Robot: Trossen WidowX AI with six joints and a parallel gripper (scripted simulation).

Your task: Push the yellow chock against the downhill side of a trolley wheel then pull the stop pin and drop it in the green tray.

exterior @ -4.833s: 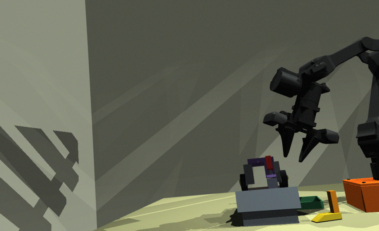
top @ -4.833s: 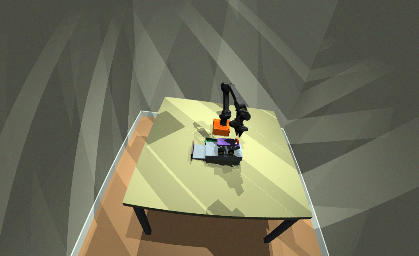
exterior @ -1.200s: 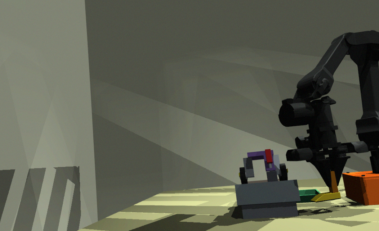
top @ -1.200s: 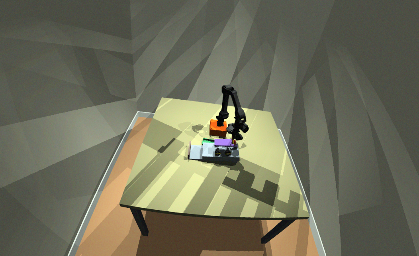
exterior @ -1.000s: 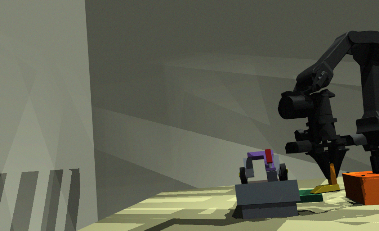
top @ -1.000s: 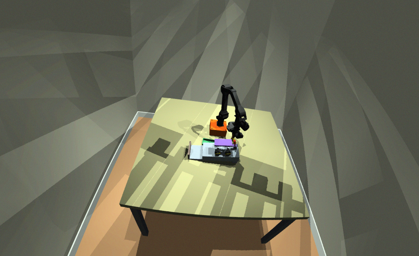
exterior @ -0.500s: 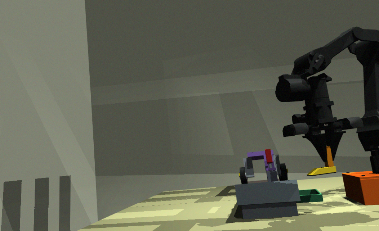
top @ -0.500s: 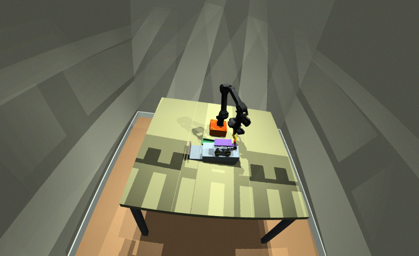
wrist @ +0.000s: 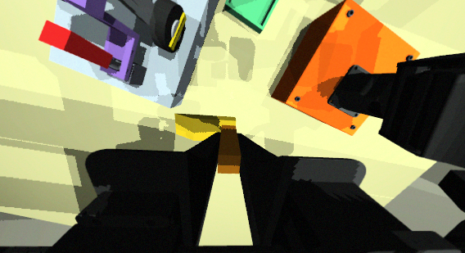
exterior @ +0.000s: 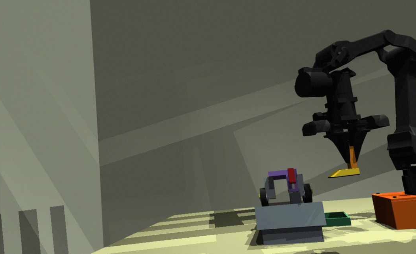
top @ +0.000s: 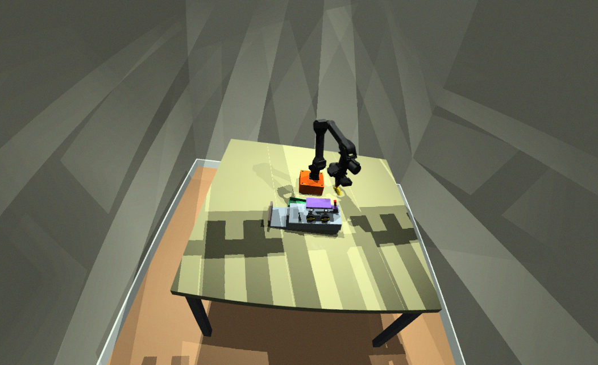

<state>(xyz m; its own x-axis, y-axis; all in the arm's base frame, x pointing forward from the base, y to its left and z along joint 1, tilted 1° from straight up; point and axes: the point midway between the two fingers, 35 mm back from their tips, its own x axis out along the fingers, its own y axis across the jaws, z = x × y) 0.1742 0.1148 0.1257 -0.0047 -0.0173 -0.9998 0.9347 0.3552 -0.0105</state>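
My gripper tip is now 2 cm short of the yellow chock, 1 cm to the right of it and 1 cm above it. From my gripper tip the other things lie so: brown end wall (36 cm to the right, 16 cm ahead, 13 cm below); trolley (16 cm ahead, 10 cm to the right, 5 cm below); red-headed stop pin (13 cm ahead, 4 cm below, 1 cm to the right).
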